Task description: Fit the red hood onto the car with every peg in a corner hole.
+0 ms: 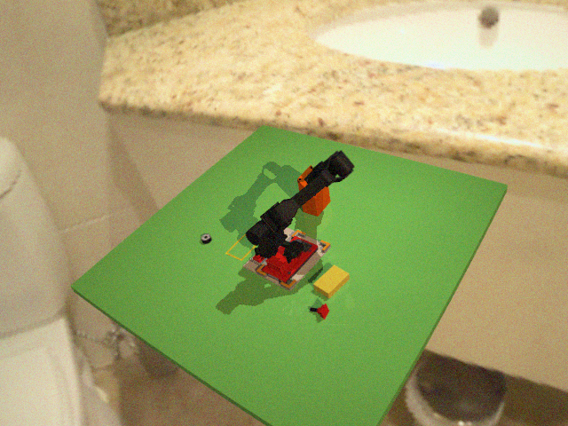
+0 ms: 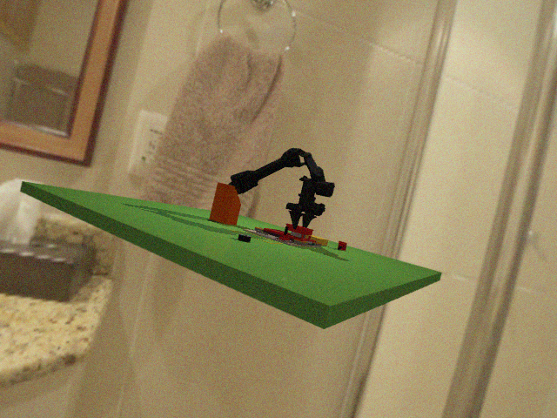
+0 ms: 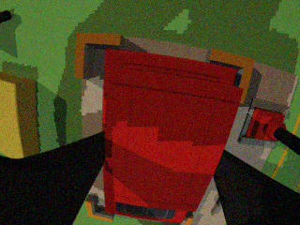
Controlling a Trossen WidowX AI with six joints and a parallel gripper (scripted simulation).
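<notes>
Now: the jig 5 cm behind my gripper tip, 4 cm below it and 1 cm to the right of it. From my gripper tip the other things lie so: black wheel: 38 cm to the right, 4 cm below, 1 cm ahead; then red hood: right at my gripper tip; then yellow block: 19 cm to the left, 4 cm below, 1 cm behind.
</notes>
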